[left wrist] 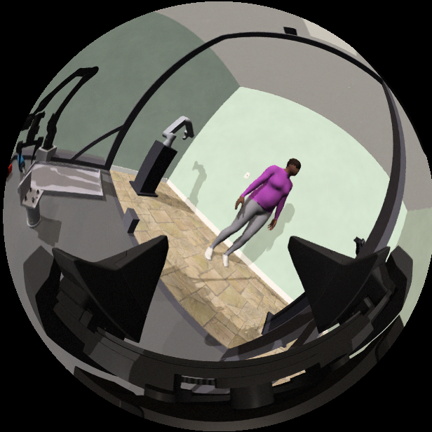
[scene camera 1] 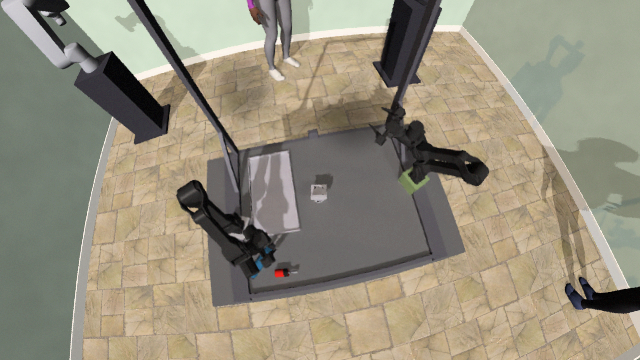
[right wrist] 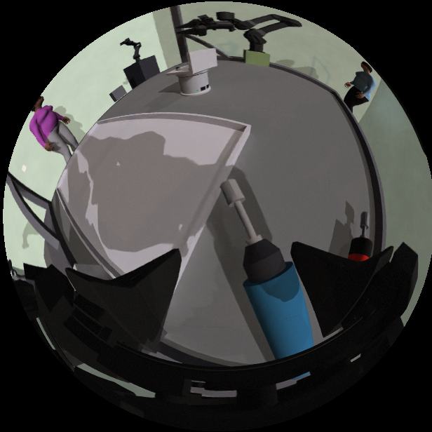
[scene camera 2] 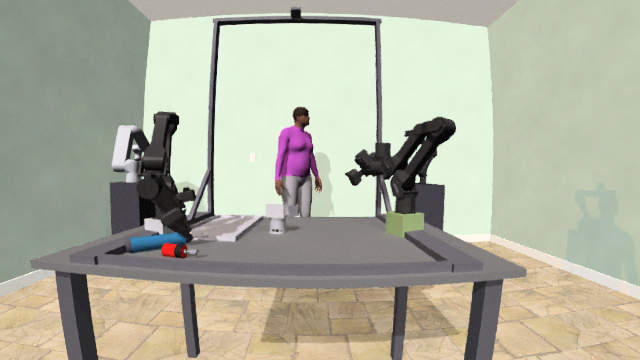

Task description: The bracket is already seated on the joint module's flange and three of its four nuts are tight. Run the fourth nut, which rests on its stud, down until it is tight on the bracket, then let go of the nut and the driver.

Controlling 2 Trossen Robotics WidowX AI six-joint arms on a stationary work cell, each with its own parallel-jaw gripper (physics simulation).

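Frame: origin at the left arm's base, x left, y back, z up, level; centimetres.
Where they show: left gripper, between the fingertips: [scene camera 1: 375, 115] [scene camera 2: 351, 168]; right gripper, between the fingertips: [scene camera 1: 270, 242] [scene camera 2: 190, 234]; left arm's base, origin of its link: [scene camera 1: 416, 176] [scene camera 2: 404, 212]; right arm's base, origin of its link: [scene camera 1: 236, 226].
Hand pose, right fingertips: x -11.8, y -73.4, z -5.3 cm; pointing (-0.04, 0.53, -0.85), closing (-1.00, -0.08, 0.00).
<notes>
Each offset is from my right fingertips to the top centre of the thing. "*": to the spot under its first point.
The white bracket [scene camera 1: 319, 190] [scene camera 2: 274, 210] [left wrist: 32, 197] [right wrist: 202, 60] sits on the upright joint module @(dx -7.4, dy +30.3, dz +4.9 cm) [scene camera 2: 277, 226] [left wrist: 33, 217] [right wrist: 194, 84]. Small dark spots show on the bracket in the left wrist view; nuts and studs are too small to tell apart. The blue driver @(* dx +8.3, dy -10.0, dz +0.1 cm) [scene camera 2: 150, 242] [right wrist: 281, 315] lies low at the left, its grey socket pointing toward the tray's corner. My right gripper [scene camera 2: 187, 237] [right wrist: 237, 252] is open over it, with the driver between the spread fingers, nearer the finger at the picture's right. My left gripper [scene camera 1: 377, 116] [left wrist: 230, 242] is open and empty, raised far from the bracket.
A shallow pale tray @(dx -21.7, dy +11.8, dz -0.9 cm) [scene camera 1: 295, 210] [right wrist: 243, 131] lies between the right arm and the joint module. A red driver @(dx +15.1, dy -0.8, dz +0.9 cm) [scene camera 1: 281, 273] [scene camera 2: 174, 250] [right wrist: 359, 250] lies near the front edge. A green block @(dx +11.9, dy +73.3, dz +5.3 cm) [scene camera 1: 411, 182] [scene camera 2: 404, 224] is under the left arm's base. Frame posts rise beside the table.
</notes>
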